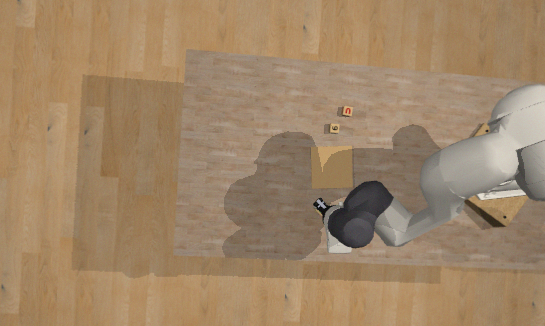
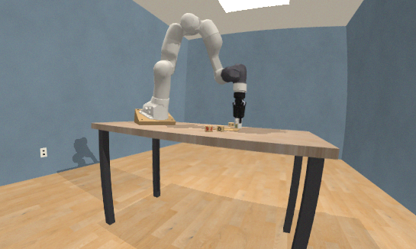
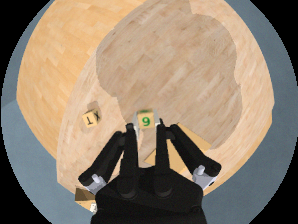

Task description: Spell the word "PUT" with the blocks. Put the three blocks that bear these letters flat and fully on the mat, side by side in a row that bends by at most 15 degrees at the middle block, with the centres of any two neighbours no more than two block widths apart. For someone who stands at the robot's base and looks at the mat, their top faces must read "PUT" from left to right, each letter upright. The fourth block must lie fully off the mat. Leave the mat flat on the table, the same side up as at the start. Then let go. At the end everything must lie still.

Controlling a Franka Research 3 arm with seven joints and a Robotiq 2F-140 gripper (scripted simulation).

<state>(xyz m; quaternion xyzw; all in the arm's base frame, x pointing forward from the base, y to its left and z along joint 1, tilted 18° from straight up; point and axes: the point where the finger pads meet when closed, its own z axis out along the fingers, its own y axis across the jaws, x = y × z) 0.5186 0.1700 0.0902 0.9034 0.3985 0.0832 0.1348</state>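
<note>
Now: the T block 9 cm to the left of my hand, 7 cm behind it and 2 cm below it. From my hand the other things lie so: green P block (2 cm below); then block marked 6 (27 cm to the right, 3 cm behind, 2 cm below); then tan mat (14 cm to the right, 3 cm below, 3 cm behind).
</note>
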